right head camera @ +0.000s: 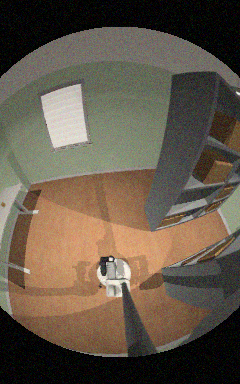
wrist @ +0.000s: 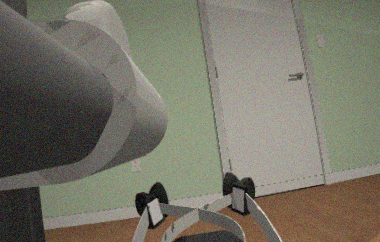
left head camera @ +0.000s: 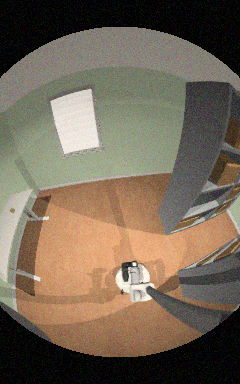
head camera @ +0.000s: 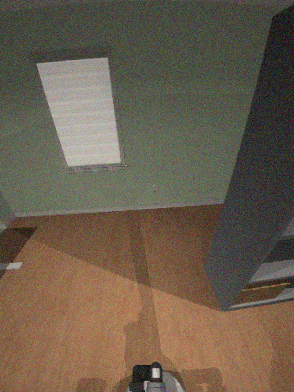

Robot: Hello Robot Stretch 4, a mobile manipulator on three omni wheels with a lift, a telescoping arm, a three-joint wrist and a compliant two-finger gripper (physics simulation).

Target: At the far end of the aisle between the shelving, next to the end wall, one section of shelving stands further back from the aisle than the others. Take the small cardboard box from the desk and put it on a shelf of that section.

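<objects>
On a window with blinds, (head camera: 82, 102) and (left head camera: 73, 112) are the same spot.
</objects>
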